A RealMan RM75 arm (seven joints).
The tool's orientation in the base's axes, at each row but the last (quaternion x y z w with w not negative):
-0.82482 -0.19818 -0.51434 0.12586
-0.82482 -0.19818 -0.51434 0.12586
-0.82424 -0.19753 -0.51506 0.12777
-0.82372 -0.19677 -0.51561 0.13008
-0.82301 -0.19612 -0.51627 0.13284
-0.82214 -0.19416 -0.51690 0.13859
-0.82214 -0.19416 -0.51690 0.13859
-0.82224 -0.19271 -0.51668 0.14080
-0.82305 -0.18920 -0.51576 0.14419
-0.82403 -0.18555 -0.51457 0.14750
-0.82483 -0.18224 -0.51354 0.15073
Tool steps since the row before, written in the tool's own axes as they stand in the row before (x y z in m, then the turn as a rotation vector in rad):
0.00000 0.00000 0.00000 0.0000 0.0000 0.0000
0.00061 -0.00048 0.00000 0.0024 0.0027 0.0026
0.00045 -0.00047 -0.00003 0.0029 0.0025 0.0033
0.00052 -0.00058 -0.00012 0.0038 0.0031 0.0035
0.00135 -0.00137 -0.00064 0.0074 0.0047 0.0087
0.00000 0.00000 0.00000 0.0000 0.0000 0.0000
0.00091 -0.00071 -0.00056 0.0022 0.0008 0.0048
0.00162 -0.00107 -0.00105 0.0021 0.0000 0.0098
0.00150 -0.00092 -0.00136 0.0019 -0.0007 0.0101
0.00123 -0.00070 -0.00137 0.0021 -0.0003 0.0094
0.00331 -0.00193 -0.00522 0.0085 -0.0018 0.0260
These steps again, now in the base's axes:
0.00000 0.00000 0.00000 0.0000 0.0000 0.0000
0.00002 0.00055 0.00055 0.0043 -0.0009 0.0010
-0.00006 0.00049 0.00042 0.0049 -0.0003 0.0011
-0.00016 0.00056 0.00053 0.0057 -0.0006 0.0019
-0.00061 0.00120 0.00152 0.0120 0.0009 0.0028
0.00000 0.00000 0.00000 0.0000 0.0000 0.0000
-0.00042 0.00055 0.00108 0.0050 0.0017 -0.0001
-0.00070 0.00077 0.00195 0.0086 0.0046 -0.0023
-0.00091 0.00047 0.00197 0.0085 0.0053 -0.0026
-0.00091 0.00022 0.00173 0.0082 0.0047 -0.0021
-0.00367 -0.00008 0.00533 0.0232 0.0142 -0.0033

